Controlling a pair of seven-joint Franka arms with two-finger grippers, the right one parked.
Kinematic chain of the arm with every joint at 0, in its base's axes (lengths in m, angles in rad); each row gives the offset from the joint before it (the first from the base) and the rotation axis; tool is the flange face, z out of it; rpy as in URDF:
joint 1: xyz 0 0 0.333 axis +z
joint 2: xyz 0 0 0 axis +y
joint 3: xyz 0 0 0.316 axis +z
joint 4: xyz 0.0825 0 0 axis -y
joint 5: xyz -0.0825 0 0.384 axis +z
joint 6: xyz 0 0 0 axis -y
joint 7: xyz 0.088 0 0 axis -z
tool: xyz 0 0 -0.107 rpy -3.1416 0 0
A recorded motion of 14 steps. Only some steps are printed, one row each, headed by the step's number.
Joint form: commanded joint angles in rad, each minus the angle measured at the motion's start. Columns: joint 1, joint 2, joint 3, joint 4, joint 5, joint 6, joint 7.
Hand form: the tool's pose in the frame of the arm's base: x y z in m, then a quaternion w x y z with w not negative. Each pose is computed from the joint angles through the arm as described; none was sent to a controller.
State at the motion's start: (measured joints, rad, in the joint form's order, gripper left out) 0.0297 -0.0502 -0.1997 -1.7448 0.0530 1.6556 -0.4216
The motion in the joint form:
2: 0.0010 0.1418 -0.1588 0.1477 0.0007 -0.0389 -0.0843
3: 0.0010 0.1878 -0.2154 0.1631 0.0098 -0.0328 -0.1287
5: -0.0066 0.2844 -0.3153 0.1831 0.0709 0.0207 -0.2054
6: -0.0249 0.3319 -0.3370 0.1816 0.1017 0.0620 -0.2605
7: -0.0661 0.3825 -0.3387 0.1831 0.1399 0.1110 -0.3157
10: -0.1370 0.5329 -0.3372 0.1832 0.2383 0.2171 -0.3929
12: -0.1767 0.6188 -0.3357 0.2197 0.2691 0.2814 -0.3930
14: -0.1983 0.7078 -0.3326 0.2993 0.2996 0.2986 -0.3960
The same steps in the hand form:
2: 0.5544 -0.1739 0.5671 0.02316 -0.99561 -0.08693 0.02589
3: 0.5563 -0.2029 0.5509 0.02223 -0.99586 -0.08040 0.03621
5: 0.5615 -0.2551 0.5156 0.02675 -0.99711 -0.06148 0.03561
6: 0.5646 -0.2760 0.4931 0.02831 -0.99687 -0.06588 0.03319
7: 0.5665 -0.3005 0.4690 0.03143 -0.99691 -0.06730 0.02556
10: 0.5730 -0.3424 0.3882 0.04448 -0.99722 -0.05370 0.02640
12: 0.5780 -0.3688 0.3564 0.02978 -0.99882 -0.03218 0.02103
14: 0.5945 -0.3806 0.3356 0.02014 -0.99921 -0.02916 0.01805

